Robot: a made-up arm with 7 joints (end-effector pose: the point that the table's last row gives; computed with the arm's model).
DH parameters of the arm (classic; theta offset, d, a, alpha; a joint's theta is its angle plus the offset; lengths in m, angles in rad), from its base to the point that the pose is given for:
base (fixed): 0 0 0 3.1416
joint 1: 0 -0.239 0 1.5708
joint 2: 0 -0.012 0 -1.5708
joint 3: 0 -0.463 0 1.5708
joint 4: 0 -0.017 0 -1.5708
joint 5: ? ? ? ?
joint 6: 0 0 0 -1.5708
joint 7: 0 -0.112 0 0
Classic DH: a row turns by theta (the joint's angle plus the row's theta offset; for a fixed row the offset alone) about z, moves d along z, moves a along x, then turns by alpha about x.
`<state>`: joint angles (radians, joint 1 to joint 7).
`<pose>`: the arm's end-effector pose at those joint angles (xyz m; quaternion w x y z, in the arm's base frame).
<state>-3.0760 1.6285 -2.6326 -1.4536 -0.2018 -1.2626 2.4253</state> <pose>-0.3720 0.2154 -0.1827 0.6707 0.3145 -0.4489 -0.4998</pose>
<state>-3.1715 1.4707 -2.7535 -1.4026 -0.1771 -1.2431 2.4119</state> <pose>-0.4757 0.1311 -0.1361 0.7629 0.2579 -0.3754 -0.4589</pose>
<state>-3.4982 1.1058 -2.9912 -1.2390 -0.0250 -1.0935 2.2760</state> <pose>-0.6400 -0.1740 0.0675 0.9421 0.1261 -0.0906 -0.2973</pose>
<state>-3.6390 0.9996 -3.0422 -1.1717 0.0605 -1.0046 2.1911</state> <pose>-0.6445 -0.2979 0.1570 0.9696 0.0621 0.0302 -0.2347</pose>
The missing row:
joint 5: 0 -0.392 0 1.5708
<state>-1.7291 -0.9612 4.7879 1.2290 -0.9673 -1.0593 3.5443</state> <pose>-0.3027 -0.5265 0.7243 0.0668 -0.9915 0.0072 -0.1117</pose>
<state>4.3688 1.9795 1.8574 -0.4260 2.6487 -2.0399 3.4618</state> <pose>-0.2799 0.6700 -0.1254 0.7257 0.2711 -0.6124 -0.1575</pose>
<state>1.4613 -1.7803 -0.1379 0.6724 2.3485 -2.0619 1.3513</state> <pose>-0.0022 0.7275 0.3465 0.4509 -0.7882 -0.0845 0.4103</pose>
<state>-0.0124 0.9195 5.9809 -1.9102 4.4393 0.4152 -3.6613</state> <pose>-0.0426 -0.1248 0.7701 0.1736 -0.7633 0.3921 -0.4832</pose>
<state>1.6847 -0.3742 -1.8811 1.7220 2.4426 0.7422 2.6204</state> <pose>0.4876 0.1874 0.6263 0.2557 -0.7874 -0.3115 0.4664</pose>
